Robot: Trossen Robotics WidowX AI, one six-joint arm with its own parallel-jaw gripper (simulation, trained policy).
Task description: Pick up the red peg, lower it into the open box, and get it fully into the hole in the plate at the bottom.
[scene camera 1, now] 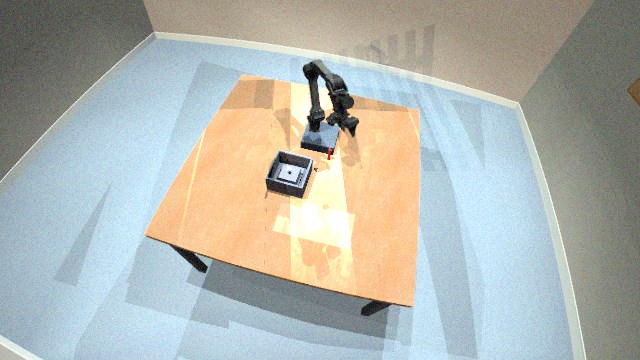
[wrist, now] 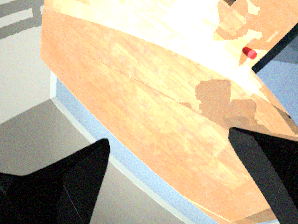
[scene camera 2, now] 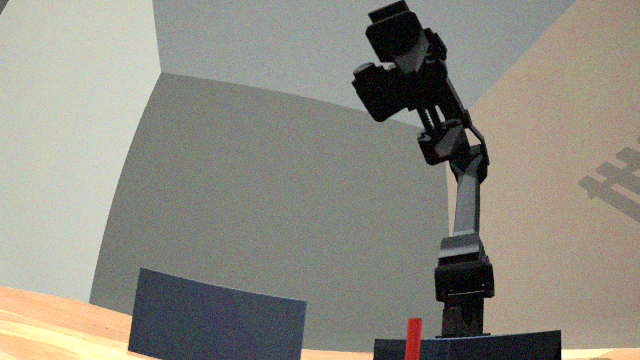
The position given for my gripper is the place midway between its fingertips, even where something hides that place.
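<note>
You'd see my gripper (scene camera 2: 429, 117) here, and the wrist camera has the gripper too (wrist: 170, 139).
</note>
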